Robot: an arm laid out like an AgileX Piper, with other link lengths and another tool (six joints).
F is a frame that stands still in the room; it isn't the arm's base.
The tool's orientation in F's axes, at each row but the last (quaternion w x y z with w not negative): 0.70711, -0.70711, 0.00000, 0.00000; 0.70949, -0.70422, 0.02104, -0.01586; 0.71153, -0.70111, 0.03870, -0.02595; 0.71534, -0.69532, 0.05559, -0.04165; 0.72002, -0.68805, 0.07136, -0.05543; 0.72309, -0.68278, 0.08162, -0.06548; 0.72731, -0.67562, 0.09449, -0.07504; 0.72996, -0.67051, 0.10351, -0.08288; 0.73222, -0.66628, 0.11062, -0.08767
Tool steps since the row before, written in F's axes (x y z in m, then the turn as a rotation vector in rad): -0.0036, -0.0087, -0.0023, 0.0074, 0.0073, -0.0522; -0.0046, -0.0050, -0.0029, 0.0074, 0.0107, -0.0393; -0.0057, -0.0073, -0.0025, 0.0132, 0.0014, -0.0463; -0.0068, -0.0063, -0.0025, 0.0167, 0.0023, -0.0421; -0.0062, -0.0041, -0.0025, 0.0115, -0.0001, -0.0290; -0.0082, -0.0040, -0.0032, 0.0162, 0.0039, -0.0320; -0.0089, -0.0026, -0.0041, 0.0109, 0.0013, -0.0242; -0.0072, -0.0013, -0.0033, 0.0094, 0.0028, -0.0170; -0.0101, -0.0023, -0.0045, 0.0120, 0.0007, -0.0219
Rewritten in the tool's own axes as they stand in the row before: -0.0036, 0.0023, -0.0087, 0.0074, 0.0522, 0.0073; -0.0043, 0.0029, -0.0053, 0.0071, 0.0393, 0.0108; -0.0050, 0.0025, -0.0078, 0.0139, 0.0461, 0.0020; -0.0058, 0.0024, -0.0072, 0.0171, 0.0418, 0.0034; -0.0053, 0.0024, -0.0052, 0.0121, 0.0287, 0.0007; -0.0071, 0.0031, -0.0058, 0.0160, 0.0319, 0.0054; -0.0079, 0.0041, -0.0049, 0.0111, 0.0240, 0.0022; -0.0065, 0.0033, -0.0034, 0.0090, 0.0170, 0.0038; -0.0089, 0.0044, -0.0054, 0.0123, 0.0216, 0.0021
